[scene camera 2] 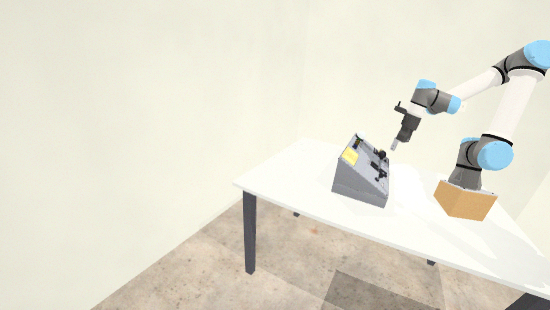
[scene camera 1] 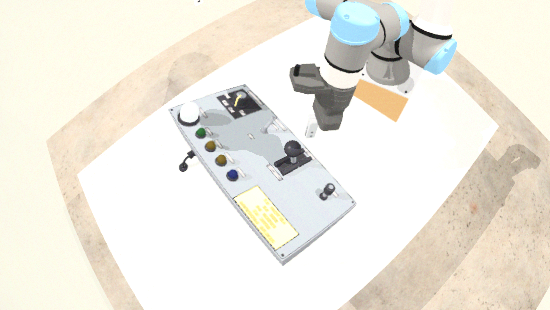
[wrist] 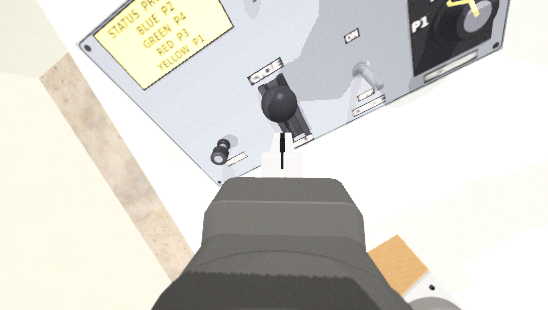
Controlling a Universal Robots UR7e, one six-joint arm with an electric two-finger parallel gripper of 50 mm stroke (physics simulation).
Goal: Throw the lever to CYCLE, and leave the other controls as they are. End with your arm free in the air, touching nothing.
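Frame: origin at the arm's base, x ahead, y left, z up, level; centimetres.
Seen in the pictures: gripper, fingertip midpoint: (scene camera 2: 391, 150) (scene camera 1: 309, 135) (wrist: 282, 144); arm's base at its link origin: (scene camera 2: 463, 185) (scene camera 1: 388, 69).
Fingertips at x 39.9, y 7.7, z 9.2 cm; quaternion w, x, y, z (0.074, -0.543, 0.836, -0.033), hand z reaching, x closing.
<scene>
Offsets run from my fingertips to a thing's top centre. "*": to the spot under its first point.
The lever with a black ball knob @(dx +3.9, dy -0.9, dz -1.7 cm) (scene camera 1: 292, 148) (scene camera 2: 382, 154) (wrist: 279, 103) stands in a black slot on the sloped grey console @(dx +10.1, dy -6.5, dz -0.5 cm) (scene camera 1: 305, 200) (scene camera 2: 357, 182) (wrist: 190, 100). In the wrist view the knob shows over the slot's end beside the CYCLE label @(* dx +9.5, dy -0.6, dz -9.5 cm) (wrist: 265, 71), with the opposite stretch of slot uncovered; in scene camera 1 its stem rises near mid-slot. My gripper (scene camera 1: 310, 131) (scene camera 2: 393, 146) (wrist: 282, 144) is shut and empty. It hangs in the air off the console's robot-side edge, apart from the knob.
A toggle switch @(dx +2.7, dy -13.0, dz -8.4 cm) (scene camera 1: 268, 126) (wrist: 369, 75) and a rotary selector @(dx +4.5, dy -24.9, dz -8.3 cm) (scene camera 1: 240, 96) (wrist: 477, 20) lie to one side of the lever, a small black control @(dx +2.3, dy +11.0, dz -7.6 cm) (scene camera 1: 328, 190) (wrist: 220, 152) to the other. A white dome @(* dx +19.7, dy -23.1, dz -1.3 cm) (scene camera 1: 189, 113) and several coloured buttons line the far edge. A yellow card @(dx +17.9, dy +8.5, dz -3.9 cm) (scene camera 1: 266, 217) (scene camera 2: 350, 156) (wrist: 165, 37) also shows.
</scene>
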